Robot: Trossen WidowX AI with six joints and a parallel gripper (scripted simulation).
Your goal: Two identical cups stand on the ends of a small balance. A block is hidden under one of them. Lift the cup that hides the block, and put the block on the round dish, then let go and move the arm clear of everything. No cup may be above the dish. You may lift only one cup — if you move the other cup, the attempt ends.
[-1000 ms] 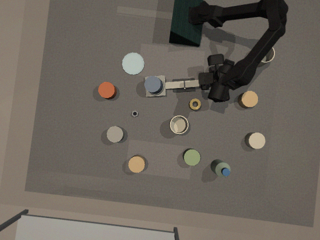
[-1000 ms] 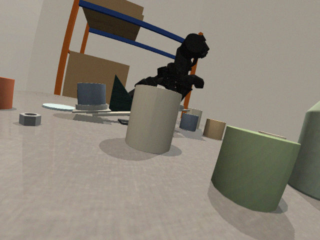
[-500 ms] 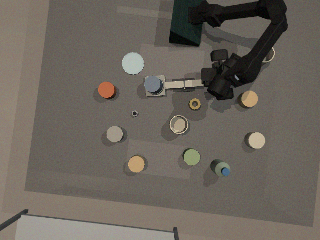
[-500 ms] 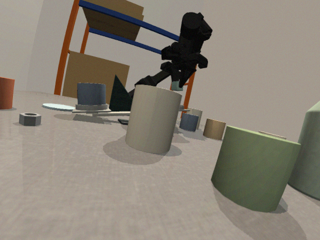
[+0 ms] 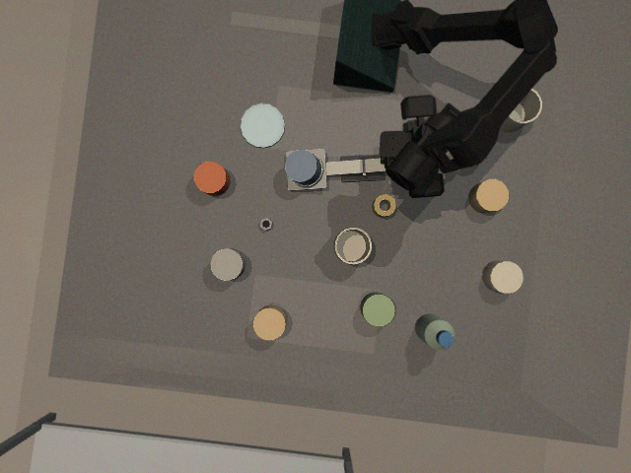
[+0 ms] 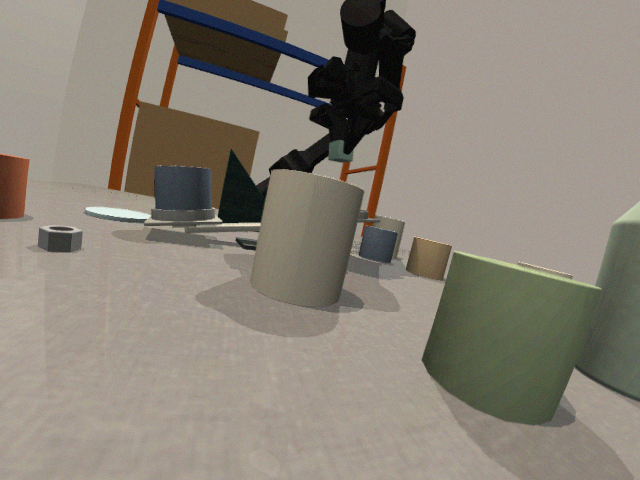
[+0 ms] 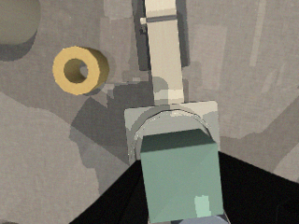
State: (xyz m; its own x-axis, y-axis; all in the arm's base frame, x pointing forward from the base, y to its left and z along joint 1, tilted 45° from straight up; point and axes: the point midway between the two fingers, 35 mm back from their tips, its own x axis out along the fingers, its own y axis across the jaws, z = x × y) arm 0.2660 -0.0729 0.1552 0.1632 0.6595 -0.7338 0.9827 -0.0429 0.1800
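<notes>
My gripper tip is now 9 cm past the pale blue round dish, 32 cm to the left of it and 17 cm above it. The rest, counted from my gripper tip: mint-green block: 1 cm above; blue-grey cup: 1 cm ahead, 24 cm to the right, 11 cm below; balance: 9 cm to the right, 13 cm below.
</notes>
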